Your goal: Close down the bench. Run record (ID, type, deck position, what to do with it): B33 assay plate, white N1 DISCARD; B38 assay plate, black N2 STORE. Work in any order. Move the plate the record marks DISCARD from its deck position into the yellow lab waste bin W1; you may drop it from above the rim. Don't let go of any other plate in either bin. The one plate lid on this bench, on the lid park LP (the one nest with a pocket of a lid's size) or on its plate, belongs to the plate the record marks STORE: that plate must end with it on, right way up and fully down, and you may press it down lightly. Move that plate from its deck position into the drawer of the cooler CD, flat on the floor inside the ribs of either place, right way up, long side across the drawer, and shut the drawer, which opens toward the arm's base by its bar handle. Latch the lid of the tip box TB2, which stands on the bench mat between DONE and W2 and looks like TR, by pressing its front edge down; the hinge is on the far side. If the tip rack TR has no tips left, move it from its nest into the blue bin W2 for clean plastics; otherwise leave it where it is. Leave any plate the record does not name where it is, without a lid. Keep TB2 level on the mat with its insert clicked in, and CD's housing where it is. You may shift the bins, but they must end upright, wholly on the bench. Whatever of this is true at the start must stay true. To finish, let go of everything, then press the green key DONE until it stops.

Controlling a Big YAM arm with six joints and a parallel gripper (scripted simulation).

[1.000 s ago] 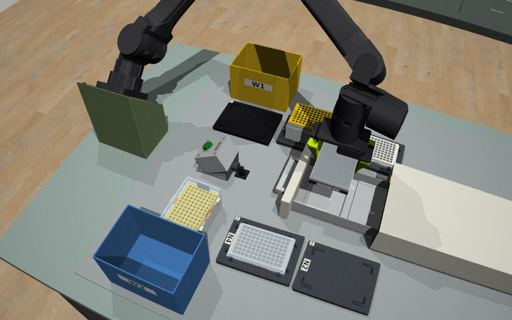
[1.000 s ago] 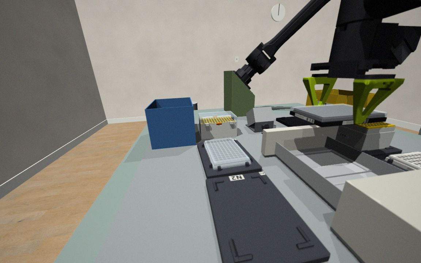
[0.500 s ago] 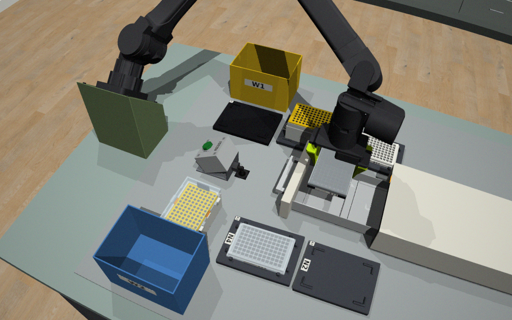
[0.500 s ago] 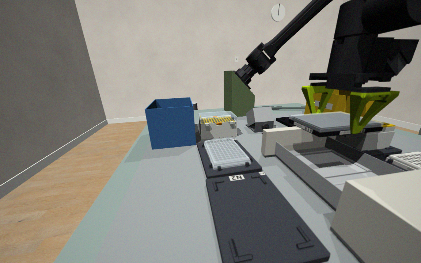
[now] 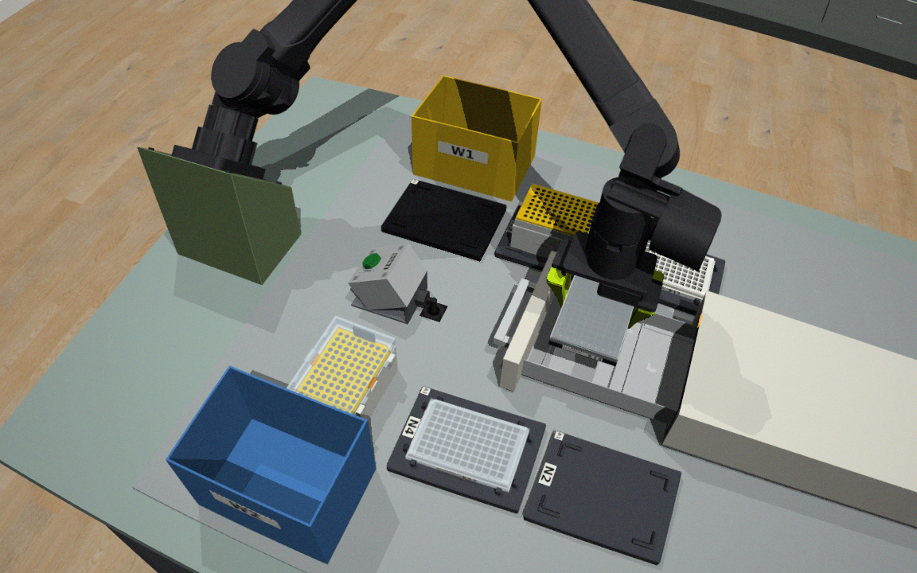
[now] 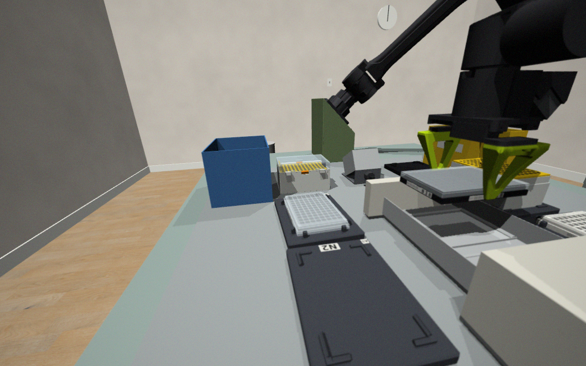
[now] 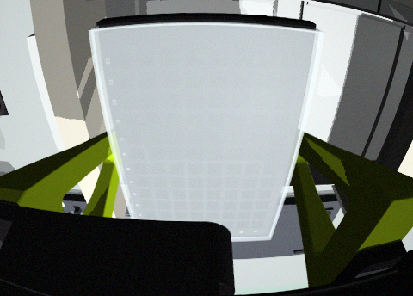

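Right now the cooler drawer is 30 mm ahead of my hand and 60 mm below it. Round my hand: cooler CD 190 mm ahead, 10 mm to the right, 60 mm below; plate lid right at my hand; black plate right at my hand.
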